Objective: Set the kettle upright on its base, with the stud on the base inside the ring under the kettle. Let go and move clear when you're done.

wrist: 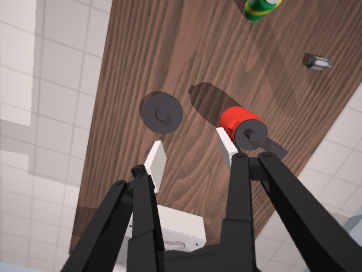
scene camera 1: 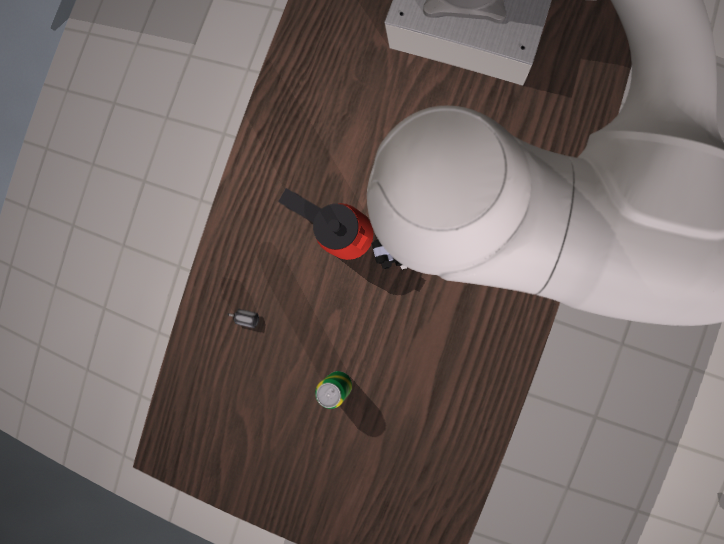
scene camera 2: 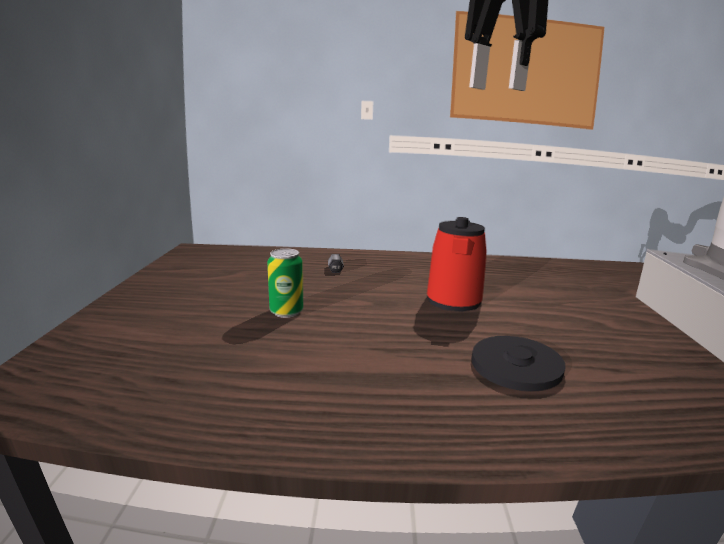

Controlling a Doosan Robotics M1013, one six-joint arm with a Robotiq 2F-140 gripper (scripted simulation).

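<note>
Scene camera 2 shows my gripper [scene camera 2: 496, 88], and I can see the gripper in the wrist view [wrist: 190, 144] too. There's a round black base [scene camera 2: 533, 366], and that base is also visible in the wrist view [wrist: 162, 113]. I can see a red kettle [scene camera 2: 456, 279] as well.
</note>
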